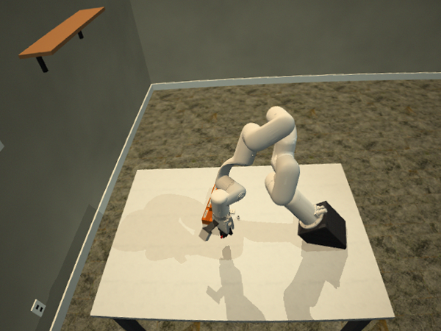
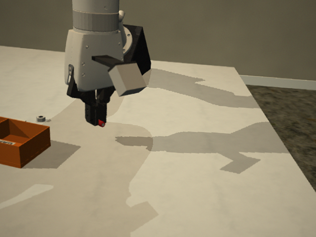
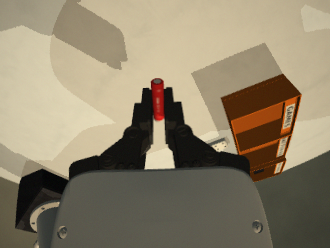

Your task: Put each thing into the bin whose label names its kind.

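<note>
My gripper is now 1 cm short of the white domino, 17 cm to the left of it and 5 cm above it. The rest, counted from my hand: black thing: 7 cm ahead, 27 cm to the right, 3 cm below; then grey nut: 4 cm behind, 14 cm to the right, 5 cm below; then red battery: 2 cm below.
</note>
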